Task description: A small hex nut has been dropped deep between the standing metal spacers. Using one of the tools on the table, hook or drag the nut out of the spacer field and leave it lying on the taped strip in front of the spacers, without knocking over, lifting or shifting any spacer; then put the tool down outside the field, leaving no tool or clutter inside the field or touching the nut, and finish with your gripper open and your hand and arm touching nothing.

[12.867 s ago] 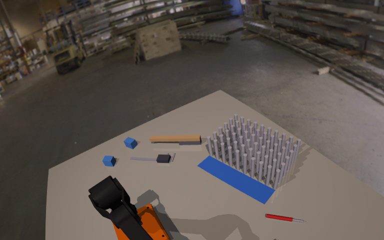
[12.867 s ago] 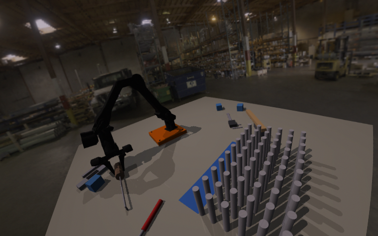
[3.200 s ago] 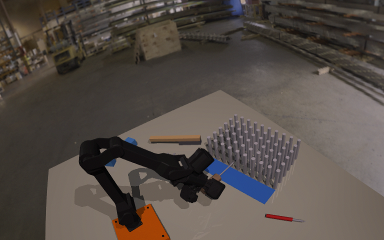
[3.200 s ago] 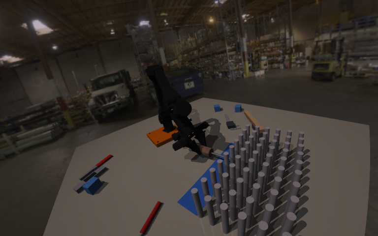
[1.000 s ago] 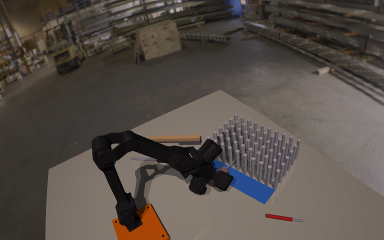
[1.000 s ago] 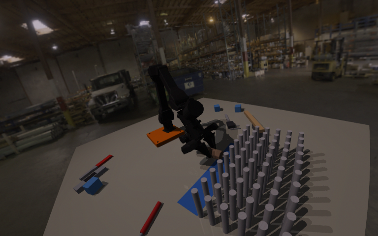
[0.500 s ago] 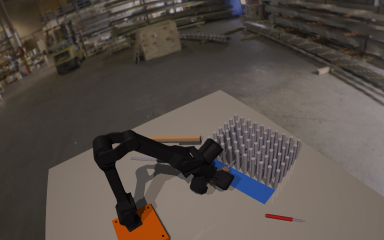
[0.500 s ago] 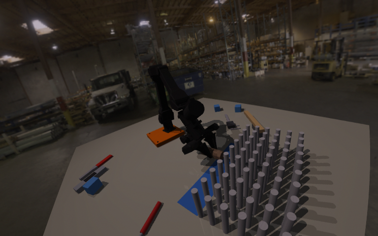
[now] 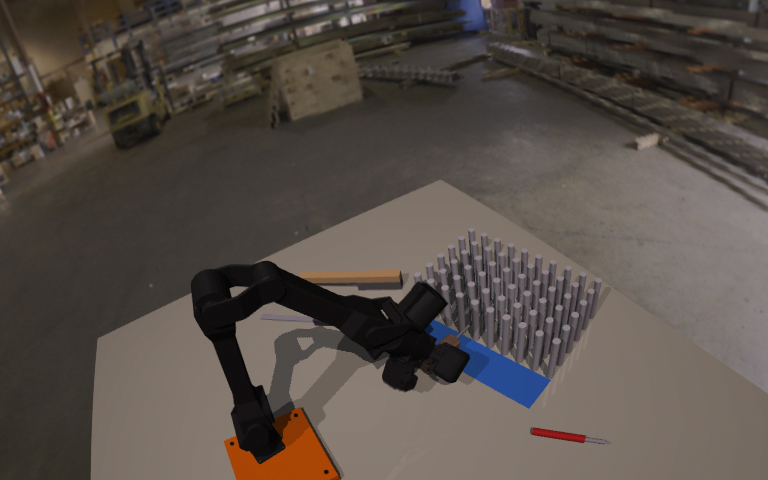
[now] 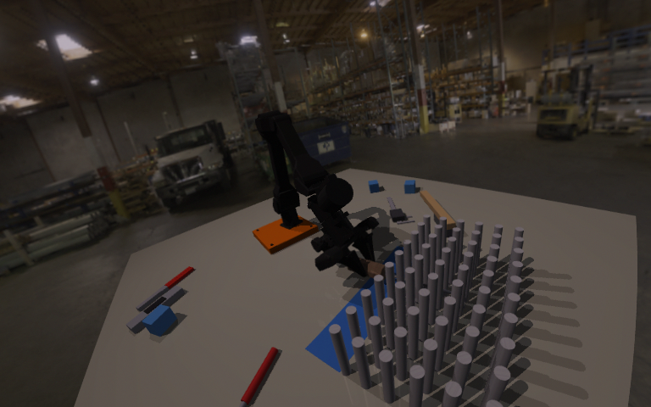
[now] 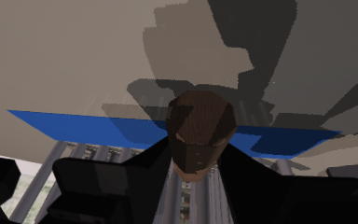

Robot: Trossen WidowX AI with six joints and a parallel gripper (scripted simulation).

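The blue taped strip lies 40 mm to the right of my gripper tip, 40 mm ahead of it and 20 mm below it. Round my gripper tip: rod: 100 mm ahead, 10 mm to the left; red screwdriver: 350 mm to the right, 30 mm ahead, 10 mm below.
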